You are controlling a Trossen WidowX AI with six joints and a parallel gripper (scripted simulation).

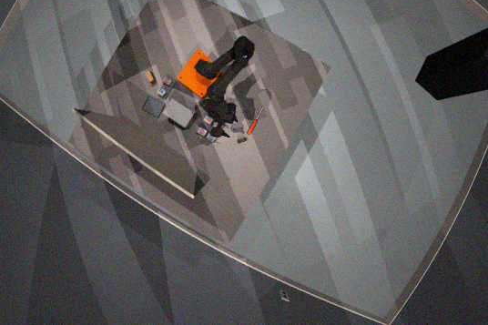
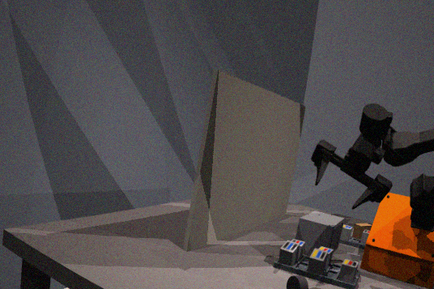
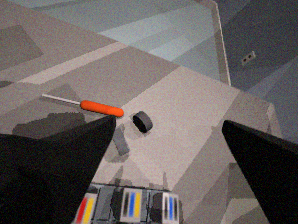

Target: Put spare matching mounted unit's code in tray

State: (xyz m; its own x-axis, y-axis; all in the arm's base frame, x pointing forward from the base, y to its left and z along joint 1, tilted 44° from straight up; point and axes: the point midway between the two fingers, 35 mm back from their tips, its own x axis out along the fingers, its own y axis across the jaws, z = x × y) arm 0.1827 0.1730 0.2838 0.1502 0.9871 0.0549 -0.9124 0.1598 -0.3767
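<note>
My gripper tip is now 330 mm short of the upright panel, 310 mm to the left of it and 10 mm below it. Also, from my gripper tip: mounted unit: 310 mm to the right, 170 mm below, 90 mm ahead; small brown block: 630 mm to the right, 190 mm below, 10 mm ahead; small black cylinder: 190 mm below, 60 mm to the left, 20 mm ahead.
</note>
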